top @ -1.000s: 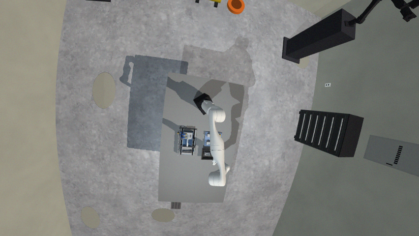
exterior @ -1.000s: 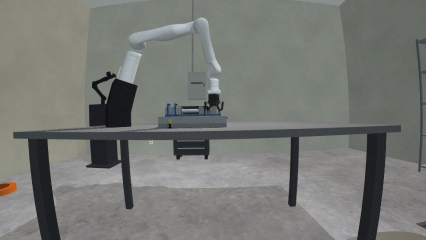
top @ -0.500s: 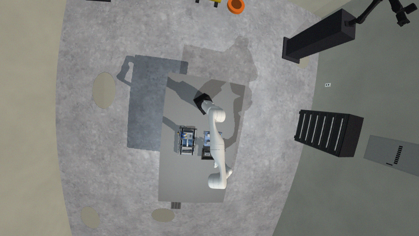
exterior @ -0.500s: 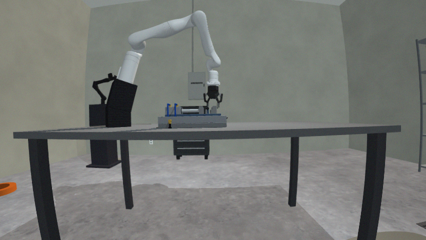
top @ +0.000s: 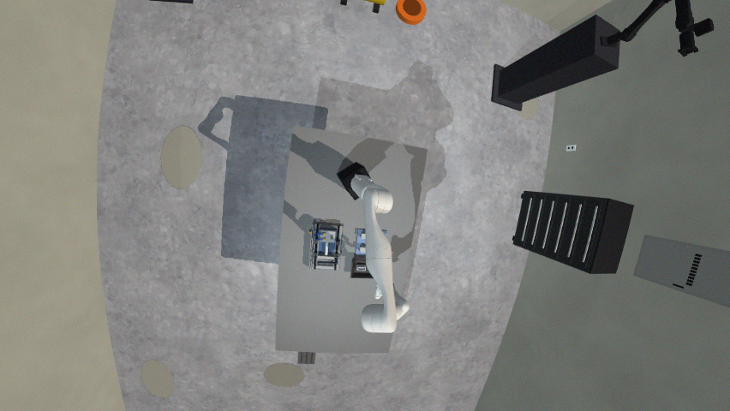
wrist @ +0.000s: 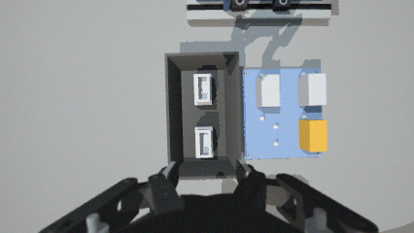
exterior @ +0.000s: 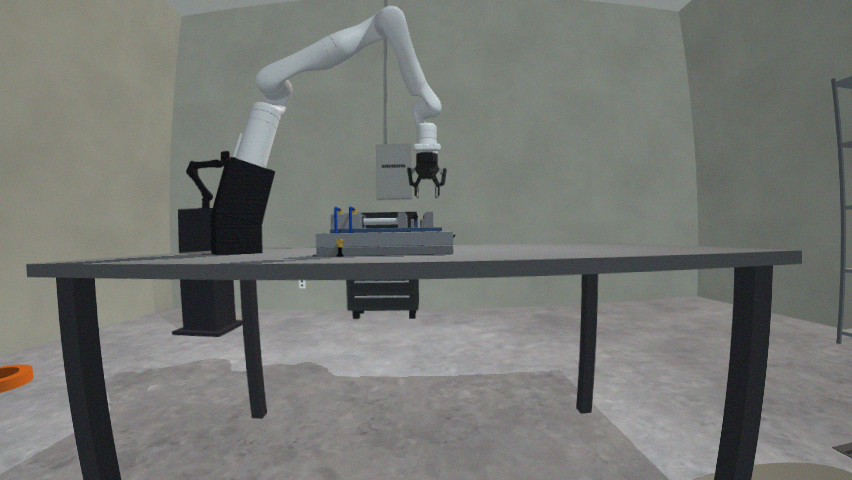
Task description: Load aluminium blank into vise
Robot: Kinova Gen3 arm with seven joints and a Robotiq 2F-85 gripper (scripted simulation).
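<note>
The brass blank is 21 cm behind my hand, 16 cm below it and 2 cm to the right of it. Also, from my hand: vise 34 cm to the right, 15 cm below, 11 cm behind; white rod 34 cm to the right, 12 cm behind, 11 cm below.
</note>
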